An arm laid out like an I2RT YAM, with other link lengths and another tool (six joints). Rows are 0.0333 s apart.
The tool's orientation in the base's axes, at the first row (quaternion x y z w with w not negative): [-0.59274 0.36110 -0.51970 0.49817]
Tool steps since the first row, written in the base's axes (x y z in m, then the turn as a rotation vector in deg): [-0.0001 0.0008 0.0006 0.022 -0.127 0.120]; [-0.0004 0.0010 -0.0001 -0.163 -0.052 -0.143]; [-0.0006 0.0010 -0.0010 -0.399 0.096 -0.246]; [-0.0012 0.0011 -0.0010 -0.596 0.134 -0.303]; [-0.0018 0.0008 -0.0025 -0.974 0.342 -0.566]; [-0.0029 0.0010 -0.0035 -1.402 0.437 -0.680]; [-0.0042 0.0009 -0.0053 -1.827 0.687 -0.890]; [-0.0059 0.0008 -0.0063 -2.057 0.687 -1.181]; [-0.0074 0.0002 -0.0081 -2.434 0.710 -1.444]
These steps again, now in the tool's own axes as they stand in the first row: [-0.0006 -0.0008 0.0001 0.155 -0.083 -0.001]; [-0.0011 -0.0002 -0.0002 -0.020 0.136 -0.175]; [-0.0013 0.0007 -0.0004 -0.233 0.178 -0.378]; [-0.0015 0.0006 -0.0010 -0.323 0.207 -0.564]; [-0.0018 0.0021 -0.0017 -0.662 0.376 -0.898]; [-0.0024 0.0029 -0.0027 -0.867 0.425 -1.299]; [-0.0030 0.0045 -0.0041 -1.242 0.529 -1.668]; [-0.0035 0.0054 -0.0058 -1.362 0.789 -1.903]; [-0.0037 0.0071 -0.0075 -1.526 1.004 -2.275]
